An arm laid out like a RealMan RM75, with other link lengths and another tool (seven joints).
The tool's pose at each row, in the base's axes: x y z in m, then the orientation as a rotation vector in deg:
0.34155 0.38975 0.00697 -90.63 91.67 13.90
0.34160 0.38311 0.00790 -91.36 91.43 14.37
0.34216 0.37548 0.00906 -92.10 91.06 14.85
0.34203 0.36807 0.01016 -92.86 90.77 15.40
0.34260 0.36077 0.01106 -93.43 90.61 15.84
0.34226 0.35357 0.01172 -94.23 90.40 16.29
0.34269 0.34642 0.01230 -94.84 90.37 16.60
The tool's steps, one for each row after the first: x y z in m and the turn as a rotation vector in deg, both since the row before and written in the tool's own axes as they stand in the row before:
0.00422 -0.00163 -0.00495 -0.69 -0.08 -0.31
0.00487 -0.00227 -0.00557 -0.67 -0.16 -0.38
0.00463 -0.00149 -0.00570 -0.74 -0.13 -0.32
0.00480 -0.00193 -0.00526 -0.59 -0.07 -0.20
0.00472 -0.00092 -0.00541 -0.74 -0.01 -0.32
0.00489 -0.00149 -0.00505 -0.58 0.10 -0.18

